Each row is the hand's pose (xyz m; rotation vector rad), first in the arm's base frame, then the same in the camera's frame.
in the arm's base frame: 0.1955 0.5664 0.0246 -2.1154 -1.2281 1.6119
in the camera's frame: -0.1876 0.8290 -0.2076 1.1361 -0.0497 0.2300
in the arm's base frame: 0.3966 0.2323 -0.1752 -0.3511 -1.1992 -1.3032
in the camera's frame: -0.3627 0.9856 0.1623 -0.2556 2.6351 -0.5962
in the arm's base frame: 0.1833 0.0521 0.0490 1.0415 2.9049 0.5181
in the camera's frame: -0.6138 0.7476 0.0699 -0.5024 0.8000 -0.6387
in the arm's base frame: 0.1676 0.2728 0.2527 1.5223 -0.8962 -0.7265
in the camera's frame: -0.5535 0.7596 -0.2245 0.2323 -1.4724 1.9763
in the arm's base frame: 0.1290 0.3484 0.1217 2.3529 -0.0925 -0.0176
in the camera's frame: -0.4118 0.7328 -0.1647 -0.0391 -0.2237 1.7394
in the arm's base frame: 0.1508 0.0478 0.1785 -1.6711 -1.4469 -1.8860
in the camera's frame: -0.6891 0.7135 -0.0351 -0.8531 1.6958 0.5283
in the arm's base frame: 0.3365 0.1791 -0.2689 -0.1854 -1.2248 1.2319
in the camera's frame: -0.3438 0.9199 0.2651 1.7630 0.6627 -1.3461
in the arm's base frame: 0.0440 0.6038 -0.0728 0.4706 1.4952 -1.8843
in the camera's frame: -0.0832 0.6850 -0.1607 0.5045 -1.1521 -0.7082
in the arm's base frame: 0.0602 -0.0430 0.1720 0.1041 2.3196 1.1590
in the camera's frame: -0.7479 0.6116 0.0165 -1.4872 0.6425 -0.8222
